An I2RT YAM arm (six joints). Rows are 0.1 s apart.
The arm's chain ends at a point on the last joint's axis. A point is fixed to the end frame.
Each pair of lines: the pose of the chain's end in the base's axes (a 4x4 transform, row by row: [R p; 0 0 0 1], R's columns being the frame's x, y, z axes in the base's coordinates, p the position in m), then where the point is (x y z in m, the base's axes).
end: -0.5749, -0.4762, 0.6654, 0.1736; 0.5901, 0.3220, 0.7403, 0.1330; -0.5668, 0.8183, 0.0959, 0.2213; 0, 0, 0, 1
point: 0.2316 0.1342 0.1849
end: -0.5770, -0.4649, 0.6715, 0.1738; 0.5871, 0.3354, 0.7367, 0.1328; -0.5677, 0.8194, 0.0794, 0.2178; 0, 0, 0, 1
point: 0.2314 0.1332 0.1808
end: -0.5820, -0.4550, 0.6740, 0.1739; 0.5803, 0.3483, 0.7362, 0.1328; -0.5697, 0.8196, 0.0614, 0.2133; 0, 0, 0, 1
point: 0.2311 0.1325 0.1756
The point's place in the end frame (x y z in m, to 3 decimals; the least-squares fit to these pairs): -0.012 -0.057 0.036
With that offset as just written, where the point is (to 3 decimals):
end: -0.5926, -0.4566, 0.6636, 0.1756; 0.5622, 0.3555, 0.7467, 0.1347; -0.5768, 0.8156, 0.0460, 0.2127; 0, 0, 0, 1
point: 0.233 0.135 0.175
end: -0.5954, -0.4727, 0.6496, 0.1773; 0.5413, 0.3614, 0.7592, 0.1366; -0.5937, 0.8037, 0.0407, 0.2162; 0, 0, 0, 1
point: 0.235 0.137 0.179
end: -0.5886, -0.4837, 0.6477, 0.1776; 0.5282, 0.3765, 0.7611, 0.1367; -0.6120, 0.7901, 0.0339, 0.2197; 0, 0, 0, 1
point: 0.236 0.136 0.183
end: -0.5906, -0.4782, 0.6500, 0.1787; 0.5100, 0.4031, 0.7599, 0.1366; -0.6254, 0.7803, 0.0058, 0.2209; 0, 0, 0, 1
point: 0.236 0.135 0.184
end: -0.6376, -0.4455, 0.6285, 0.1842; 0.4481, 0.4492, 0.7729, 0.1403; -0.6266, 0.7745, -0.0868, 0.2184; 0, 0, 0, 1
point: 0.240 0.137 0.179
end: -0.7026, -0.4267, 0.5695, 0.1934; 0.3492, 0.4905, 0.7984, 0.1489; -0.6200, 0.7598, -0.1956, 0.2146; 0, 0, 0, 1
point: 0.247 0.145 0.172
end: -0.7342, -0.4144, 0.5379, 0.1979; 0.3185, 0.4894, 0.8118, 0.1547; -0.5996, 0.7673, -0.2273, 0.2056; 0, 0, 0, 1
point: 0.250 0.152 0.161
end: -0.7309, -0.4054, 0.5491, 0.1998; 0.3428, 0.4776, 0.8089, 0.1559; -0.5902, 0.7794, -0.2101, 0.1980; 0, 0, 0, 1
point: 0.251 0.154 0.153
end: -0.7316, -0.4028, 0.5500, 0.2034; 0.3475, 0.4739, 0.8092, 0.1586; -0.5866, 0.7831, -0.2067, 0.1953; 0, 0, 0, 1
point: 0.255 0.157 0.150
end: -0.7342, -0.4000, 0.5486, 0.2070; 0.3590, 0.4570, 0.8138, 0.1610; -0.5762, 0.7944, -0.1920, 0.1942; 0, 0, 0, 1
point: 0.258 0.160 0.149
